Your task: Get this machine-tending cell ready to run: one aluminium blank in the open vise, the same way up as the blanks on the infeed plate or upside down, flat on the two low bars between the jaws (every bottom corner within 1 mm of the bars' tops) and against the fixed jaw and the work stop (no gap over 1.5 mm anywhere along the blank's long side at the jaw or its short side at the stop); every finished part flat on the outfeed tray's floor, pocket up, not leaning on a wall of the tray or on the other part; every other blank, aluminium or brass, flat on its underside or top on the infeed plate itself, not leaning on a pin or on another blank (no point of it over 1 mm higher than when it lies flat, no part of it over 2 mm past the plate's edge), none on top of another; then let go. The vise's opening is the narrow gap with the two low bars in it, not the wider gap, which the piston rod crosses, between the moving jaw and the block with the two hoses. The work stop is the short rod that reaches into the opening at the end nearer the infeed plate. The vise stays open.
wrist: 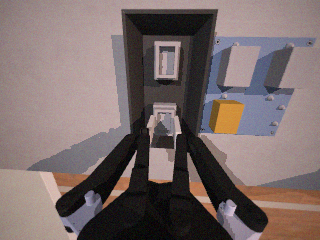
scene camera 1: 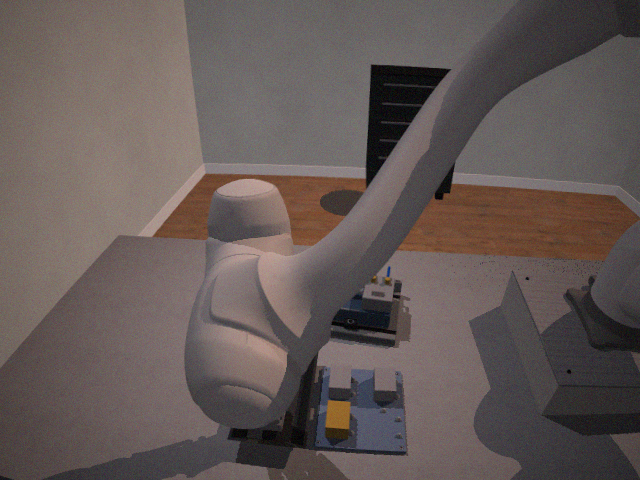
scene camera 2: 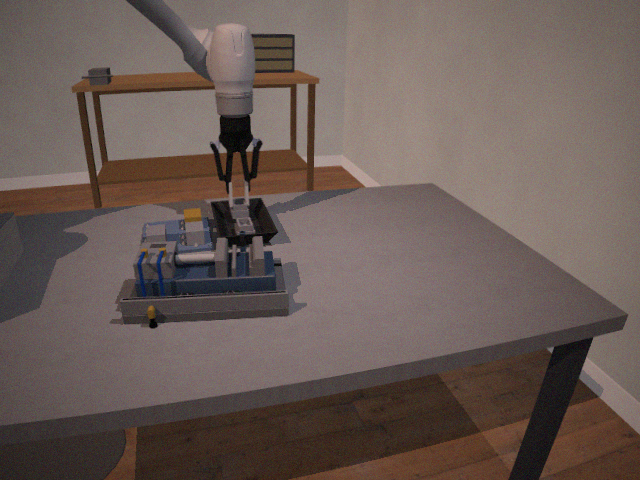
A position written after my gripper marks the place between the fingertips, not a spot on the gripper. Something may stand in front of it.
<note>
I see my gripper (scene camera 2: 238, 204), a brass blank (scene camera 1: 338, 412), a finished part (wrist: 166, 53) and an infeed plate (scene camera 1: 374, 431).
The brass blank shows as well in the wrist view (wrist: 225, 116). My gripper also shows in the wrist view (wrist: 164, 122). The infeed plate also shows in the wrist view (wrist: 258, 114).
</note>
